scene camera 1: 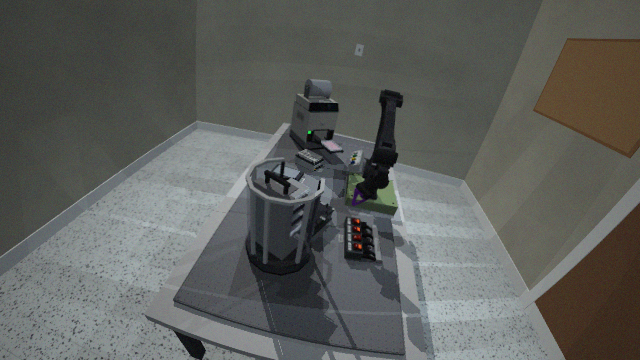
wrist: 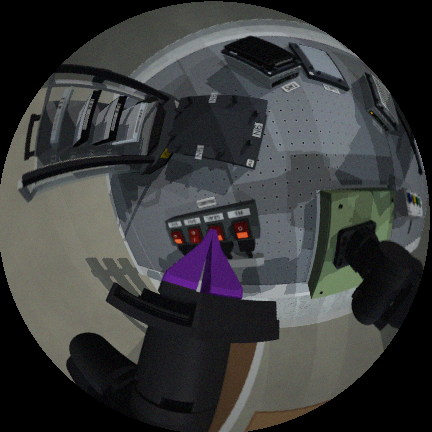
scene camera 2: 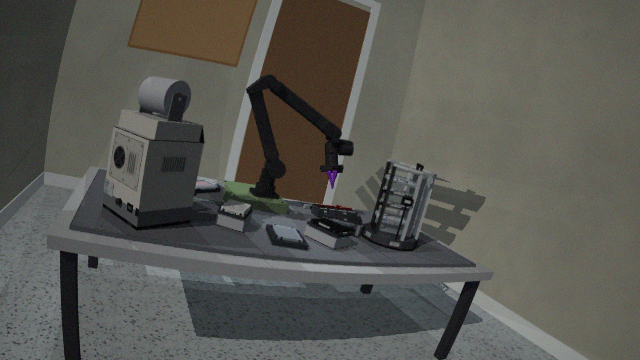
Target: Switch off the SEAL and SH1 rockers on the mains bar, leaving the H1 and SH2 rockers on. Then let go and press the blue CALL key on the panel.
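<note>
There's a cylindrical rack tower (scene camera 2: 408, 191) here, and you'd see it in the wrist view too (wrist: 66, 164). My gripper (wrist: 211, 232) is shut, and it's holding nothing.
</note>
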